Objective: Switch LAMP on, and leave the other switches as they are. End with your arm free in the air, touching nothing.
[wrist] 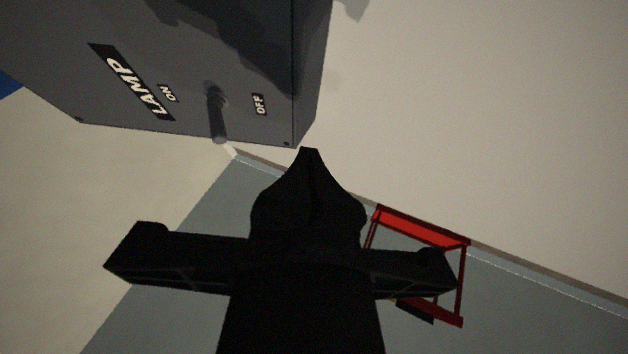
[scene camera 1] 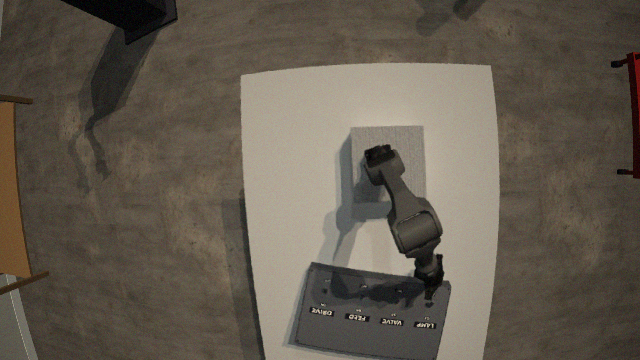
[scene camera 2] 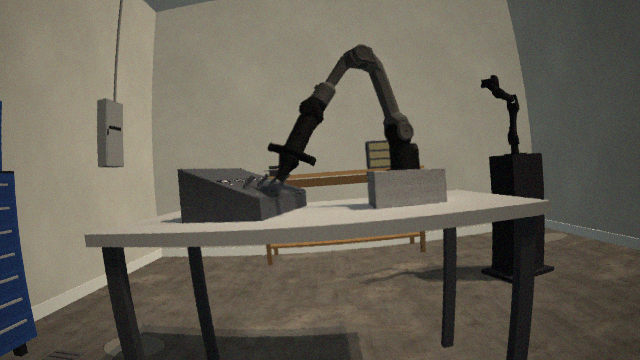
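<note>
The grey switch console (scene camera 1: pixel 370 342) (scene camera 2: pixel 215 202) (wrist: pixel 45 55) stands at the table's front end. The LAMP label (scene camera 1: pixel 425 325) (wrist: pixel 132 85) is at its end. In the wrist view the LAMP lever (wrist: pixel 217 120) stands between the ON label (wrist: pixel 168 93) and the OFF label (wrist: pixel 259 104); its tilt is hard to tell. My gripper (scene camera 1: pixel 429 299) (scene camera 2: pixel 280 179) (wrist: pixel 306 157) is shut and empty, low over the console on the lever's OFF side. Contact cannot be told. The DRIVE (scene camera 1: pixel 321 312), FEED (scene camera 1: pixel 357 317) and VALVE (scene camera 1: pixel 392 322) labels show; their levers are partly in shadow.
My arm stands on a grey block (scene camera 1: pixel 412 145) (scene camera 2: pixel 410 187) on the white table (scene camera 1: pixel 285 150) (scene camera 2: pixel 320 233). A black pedestal (scene camera 2: pixel 517 215) with another arm, a wall box (scene camera 2: pixel 110 145), a blue cabinet (scene camera 2: pixel 12 250) and a red cart (wrist: pixel 417 227) stand off the table.
</note>
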